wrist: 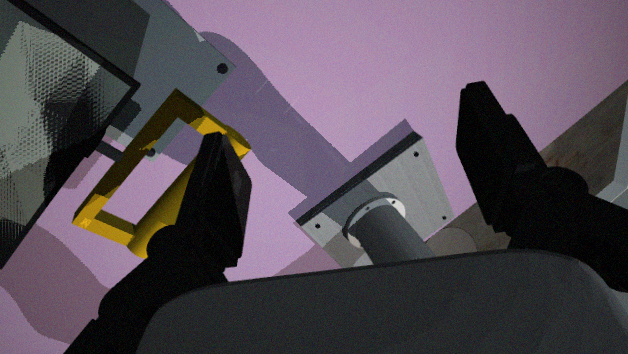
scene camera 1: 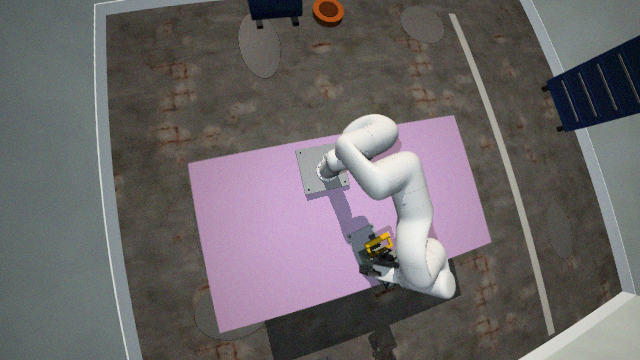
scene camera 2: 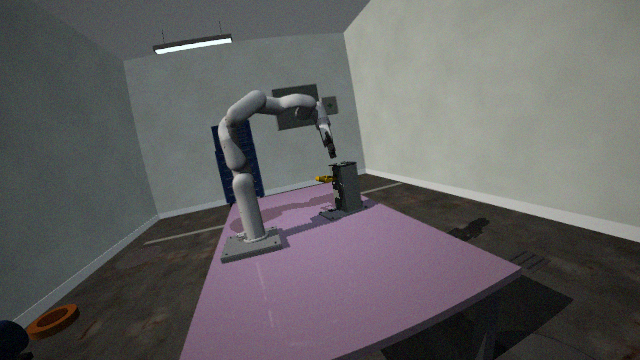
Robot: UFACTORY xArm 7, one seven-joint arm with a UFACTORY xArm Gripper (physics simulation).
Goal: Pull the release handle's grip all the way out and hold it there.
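The release handle's yellow grip (scene camera 1: 384,236) (scene camera 2: 324,178) (wrist: 161,216) is a rectangular loop with a thick round outer bar. It sticks out from the side of an upright grey housing (scene camera 2: 349,188) near the table's edge. How far out it stands is hard to tell. My gripper (scene camera 1: 379,262) (scene camera 2: 332,155) (wrist: 343,137) is wide open and empty, pointing down above the housing and grip. In the wrist view the left finger covers part of the round bar, and the grip lies left of the gap between the fingers.
The housing's base plate (scene camera 1: 357,233) (wrist: 187,60) rests on the pink table (scene camera 1: 260,240) (scene camera 2: 350,270). The arm's own base plate (scene camera 1: 309,170) (scene camera 2: 270,243) (wrist: 425,185) stands farther back. Blue shelving (scene camera 1: 590,95) and an orange ring (scene camera 1: 320,19) are away from the table.
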